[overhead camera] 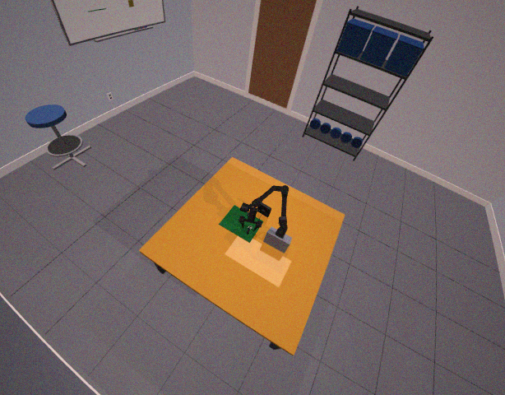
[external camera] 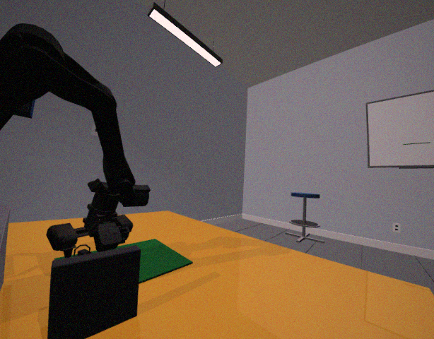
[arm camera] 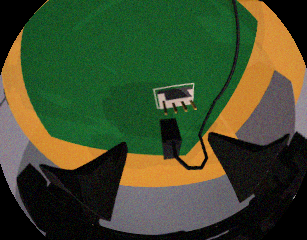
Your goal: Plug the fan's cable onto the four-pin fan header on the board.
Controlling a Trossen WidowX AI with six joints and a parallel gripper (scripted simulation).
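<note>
My gripper tip is 10 mm to the right of the dark fan plug, 10 mm past it and 10 mm above it. Also, from my gripper tip: black fan 230 mm to the right, 30 mm above, 20 mm behind; green board 90 mm ahead, 40 mm to the right, 40 mm below.
</note>
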